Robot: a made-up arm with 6 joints.
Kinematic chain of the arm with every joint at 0, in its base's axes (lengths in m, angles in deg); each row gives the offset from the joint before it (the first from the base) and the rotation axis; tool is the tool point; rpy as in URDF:
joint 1: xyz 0 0 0.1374 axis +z
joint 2: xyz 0 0 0 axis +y
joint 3: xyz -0.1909 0 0.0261 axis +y
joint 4: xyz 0.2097 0 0.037 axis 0.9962 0 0.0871
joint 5: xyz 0 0 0 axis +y
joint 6: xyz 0.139 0 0.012 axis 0.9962 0 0.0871
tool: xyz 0 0 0 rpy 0 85 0
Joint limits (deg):
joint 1: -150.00..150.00
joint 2: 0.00..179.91
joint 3: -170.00..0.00
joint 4: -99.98..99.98
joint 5: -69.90..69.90
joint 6: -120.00..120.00
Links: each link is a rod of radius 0.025 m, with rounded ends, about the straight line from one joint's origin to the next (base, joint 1, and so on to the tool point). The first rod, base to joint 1, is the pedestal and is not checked.
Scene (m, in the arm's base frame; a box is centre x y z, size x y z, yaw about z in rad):
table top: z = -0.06
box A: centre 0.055 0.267 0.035 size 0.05 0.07 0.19 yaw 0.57
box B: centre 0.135 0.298 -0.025 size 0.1 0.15 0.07 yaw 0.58
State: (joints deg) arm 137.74 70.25 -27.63 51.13 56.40 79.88
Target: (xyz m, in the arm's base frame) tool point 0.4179 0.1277 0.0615
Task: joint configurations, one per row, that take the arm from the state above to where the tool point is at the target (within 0.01 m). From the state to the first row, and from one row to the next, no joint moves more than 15 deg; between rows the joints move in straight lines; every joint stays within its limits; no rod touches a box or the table.
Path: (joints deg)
1: 122.90 75.01 -40.56 51.61 50.72 78.95
2: 108.07 79.77 -53.48 52.08 45.05 78.01
3: 93.23 84.53 -66.41 52.56 39.37 77.08
4: 78.39 89.29 -79.33 53.03 33.70 76.14
5: 65.95 97.87 -81.54 52.64 27.61 76.89
6: 53.50 106.45 -83.74 52.24 21.52 77.64
7: 41.06 115.03 -85.95 51.85 15.44 78.39
8: 28.61 123.61 -88.16 51.45 9.35 79.13
9: 16.17 132.19 -90.37 51.06 3.26 79.88

